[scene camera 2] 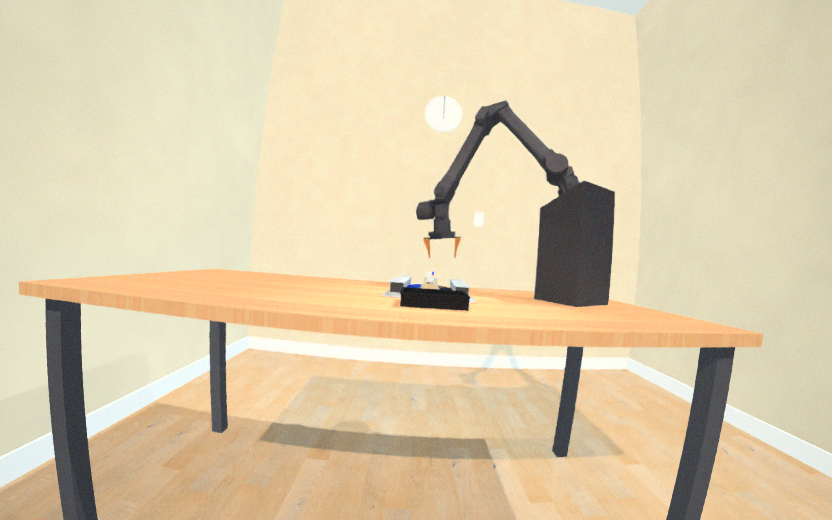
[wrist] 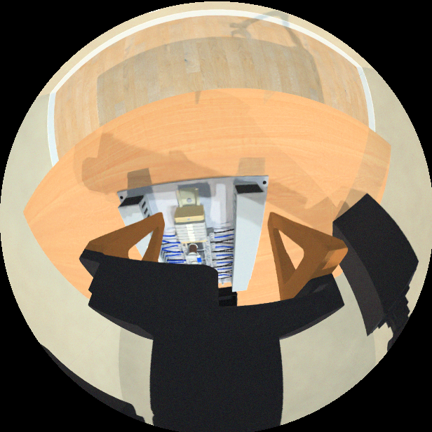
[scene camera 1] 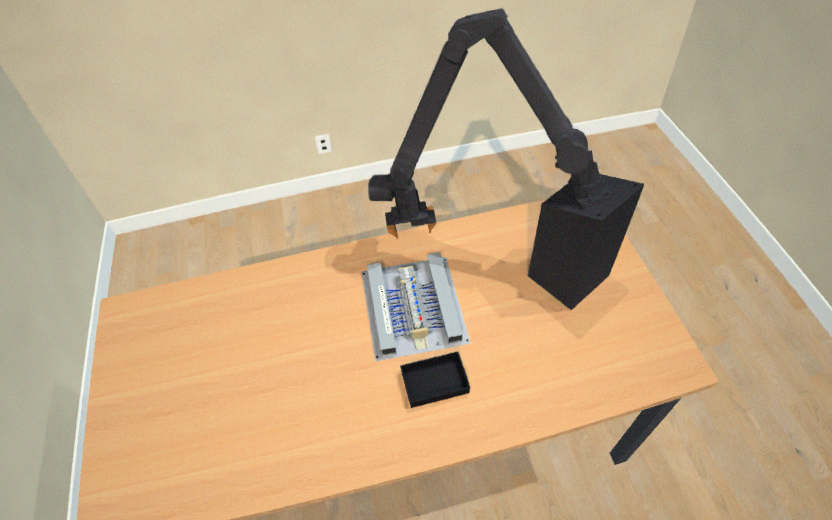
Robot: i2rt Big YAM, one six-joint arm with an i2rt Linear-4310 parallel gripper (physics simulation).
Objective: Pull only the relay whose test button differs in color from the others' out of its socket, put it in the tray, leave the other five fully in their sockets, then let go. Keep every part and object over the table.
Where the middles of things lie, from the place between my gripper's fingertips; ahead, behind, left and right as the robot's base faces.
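With the grey panel (scene camera 1: 405, 346) as my reference, my hand is 120 mm above it. My hand is also 50 mm short of the panel and 170 mm to the right of it.
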